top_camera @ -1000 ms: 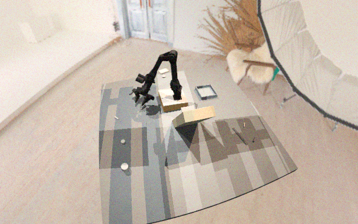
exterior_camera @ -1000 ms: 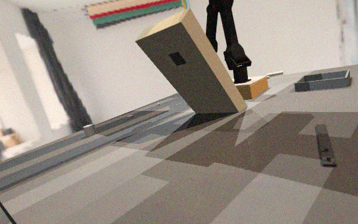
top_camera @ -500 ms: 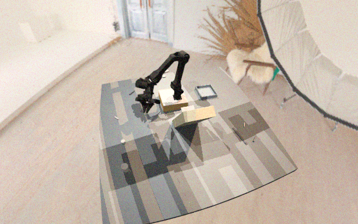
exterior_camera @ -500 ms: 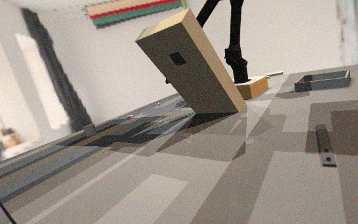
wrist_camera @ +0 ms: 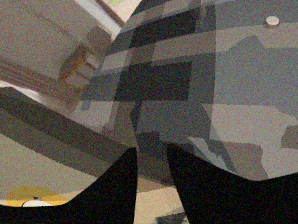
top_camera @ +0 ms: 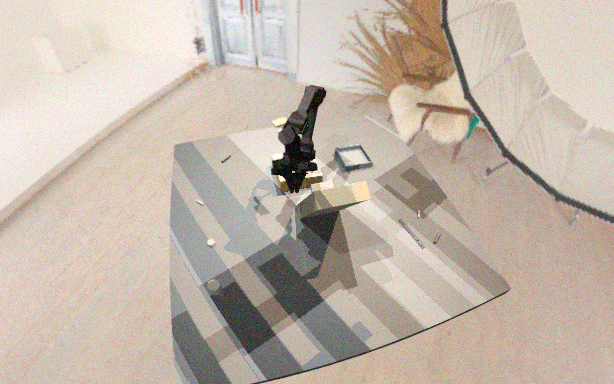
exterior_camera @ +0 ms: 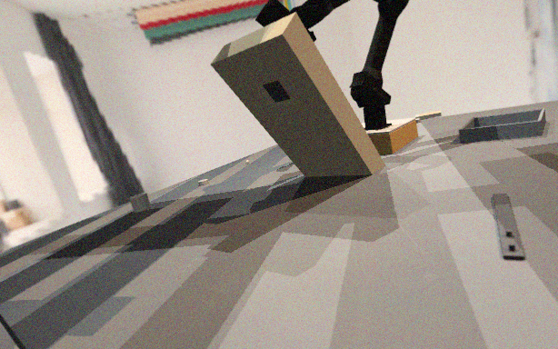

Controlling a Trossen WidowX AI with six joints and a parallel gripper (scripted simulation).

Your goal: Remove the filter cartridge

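The grey filter cartridge lies 50 mm ahead of my gripper tip, 130 mm to the left of it and 20 mm above it. From my gripper tip the other things lie so: tan service panel (10 mm ahead, 120 mm to the left, 60 mm below); then tray (380 mm behind, 380 mm to the left, 210 mm below).
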